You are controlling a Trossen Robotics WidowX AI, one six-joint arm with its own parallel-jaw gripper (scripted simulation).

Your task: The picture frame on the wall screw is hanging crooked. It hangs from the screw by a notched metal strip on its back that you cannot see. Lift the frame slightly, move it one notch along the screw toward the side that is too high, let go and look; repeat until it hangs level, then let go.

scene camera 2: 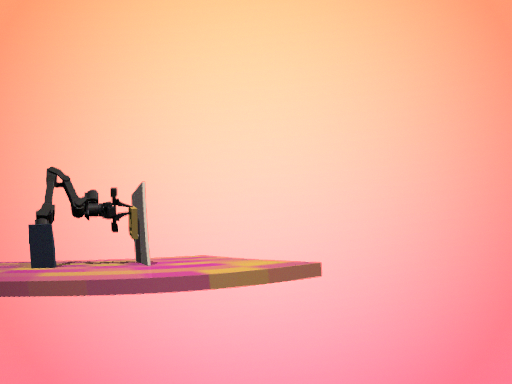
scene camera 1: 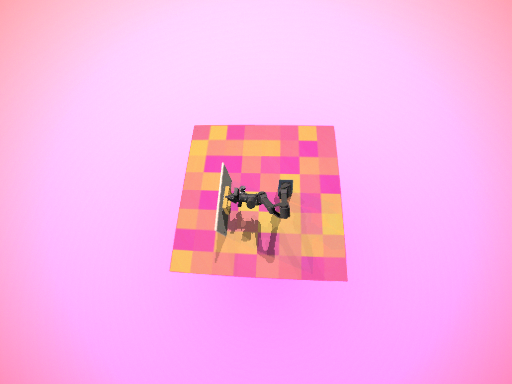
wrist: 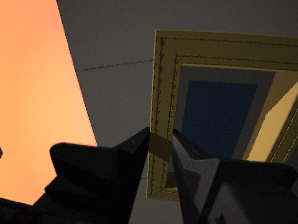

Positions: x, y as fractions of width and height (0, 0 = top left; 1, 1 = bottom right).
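My gripper (wrist: 0.54, 0.59) holds a picture frame (wrist: 0.75, 0.41). There is a wall panel (scene camera 2: 0.27, 0.52) here as well, and I see the same wall panel (wrist: 0.38, 0.25) from my wrist too.
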